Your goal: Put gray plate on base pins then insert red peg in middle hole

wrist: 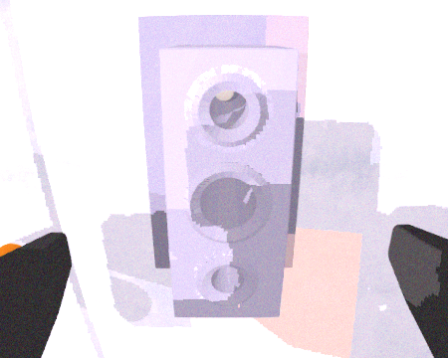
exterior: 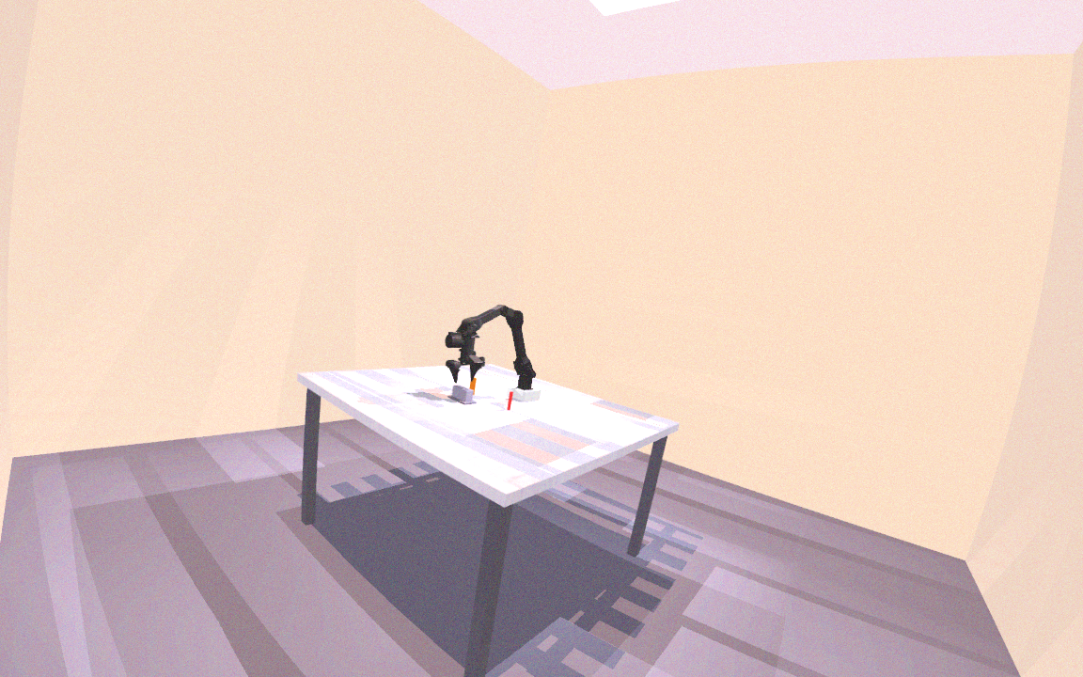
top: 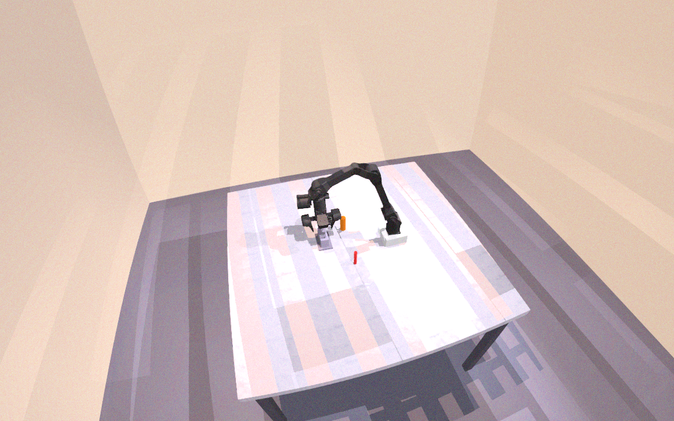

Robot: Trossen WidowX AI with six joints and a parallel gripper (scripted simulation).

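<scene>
Right now my gripper tip is 40 mm above the gray plate. From my gripper tip the other things lie so: red peg 160 mm to the left, 140 mm behind, 40 mm below; orange cylinder 110 mm behind, 80 mm to the right, 40 mm below; base 70 mm below.
</scene>
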